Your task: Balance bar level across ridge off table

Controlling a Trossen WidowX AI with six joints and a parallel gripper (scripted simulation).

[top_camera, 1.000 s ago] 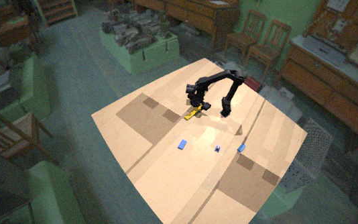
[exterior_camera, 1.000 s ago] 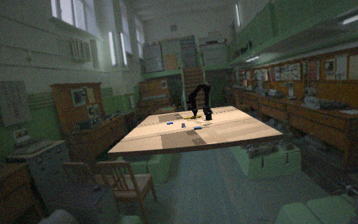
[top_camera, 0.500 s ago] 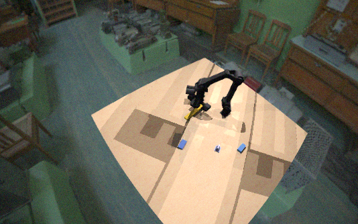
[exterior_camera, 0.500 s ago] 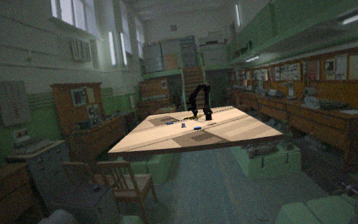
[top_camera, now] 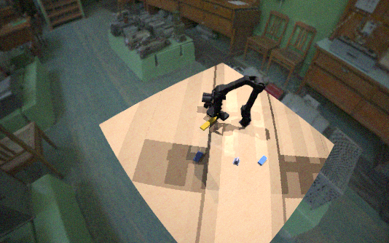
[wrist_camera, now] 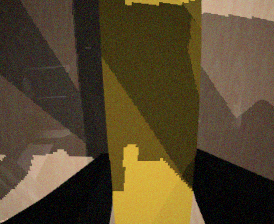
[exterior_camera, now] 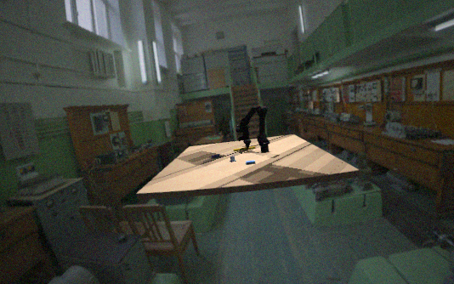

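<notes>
Now: gripper tip 330 mm to the right of the ridge, 130 mm short of it and 30 mm below it. From my gripper tip the other things lie so: bar (30 mm ahead).
</notes>
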